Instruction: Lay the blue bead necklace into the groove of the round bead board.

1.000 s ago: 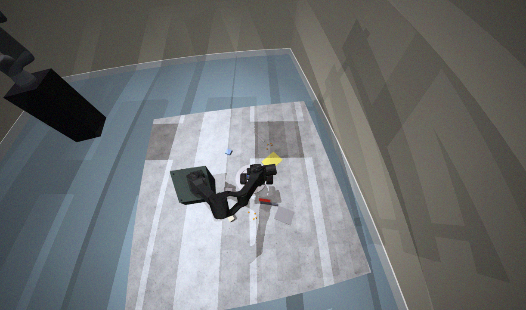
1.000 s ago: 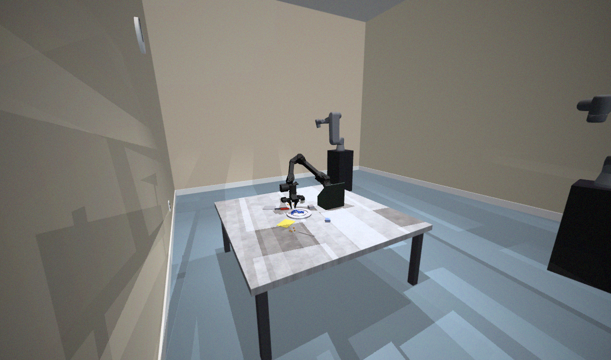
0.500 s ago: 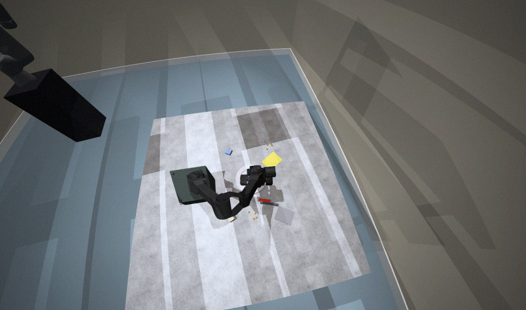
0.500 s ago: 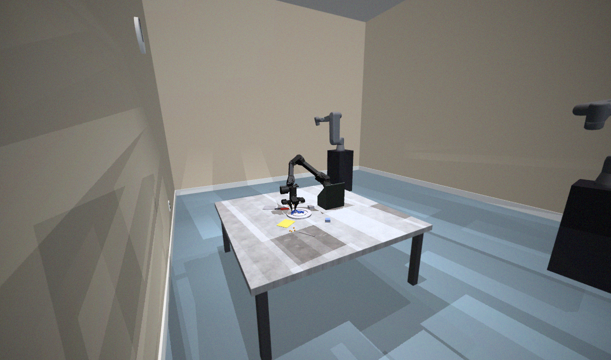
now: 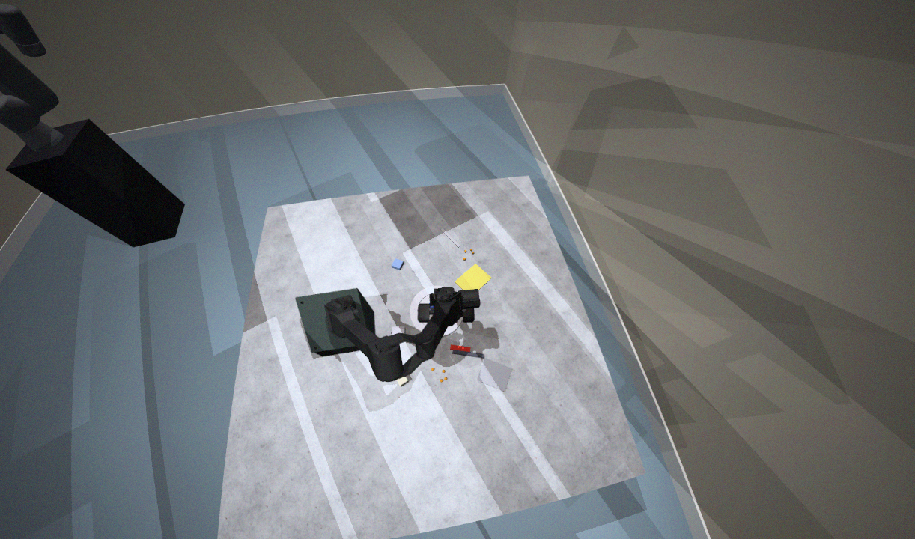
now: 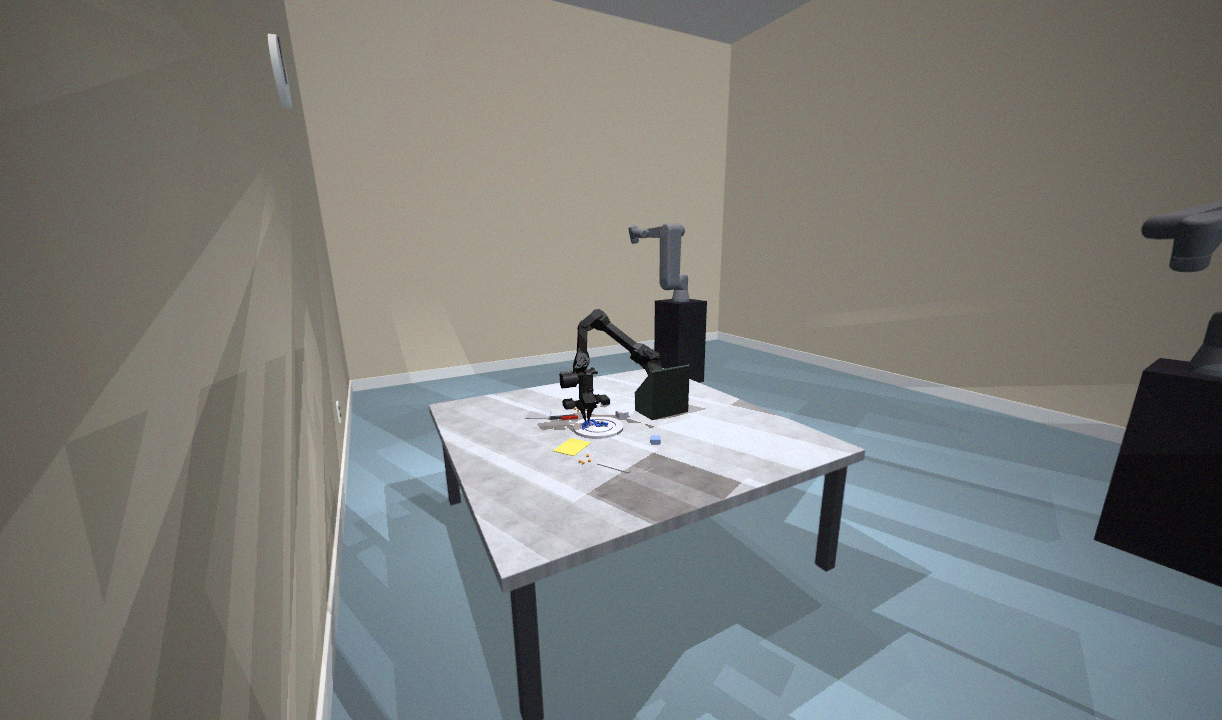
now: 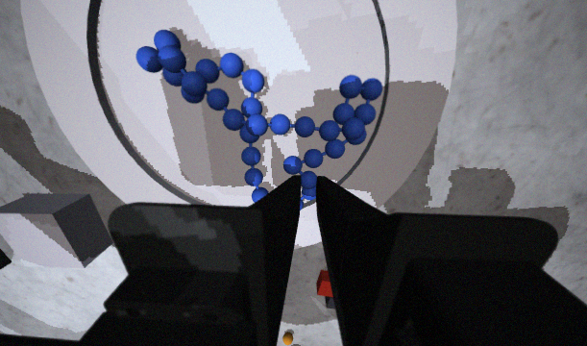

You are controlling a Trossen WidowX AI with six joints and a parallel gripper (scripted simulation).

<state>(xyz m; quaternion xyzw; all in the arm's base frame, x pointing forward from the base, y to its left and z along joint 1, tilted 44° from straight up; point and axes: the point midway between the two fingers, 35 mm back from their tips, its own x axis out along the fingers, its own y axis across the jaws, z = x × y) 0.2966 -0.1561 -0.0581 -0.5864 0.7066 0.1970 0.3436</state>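
My gripper tip is now 5 cm to the right of the round white bead board, 2 cm past it and 1 cm above it. Round my gripper tip: grey square: 22 cm to the right, 11 cm ahead, 2 cm below; then yellow sheet: 15 cm ahead, 14 cm to the left, 2 cm below; then grey tool: 12 cm to the right, 3 cm ahead, 1 cm below.
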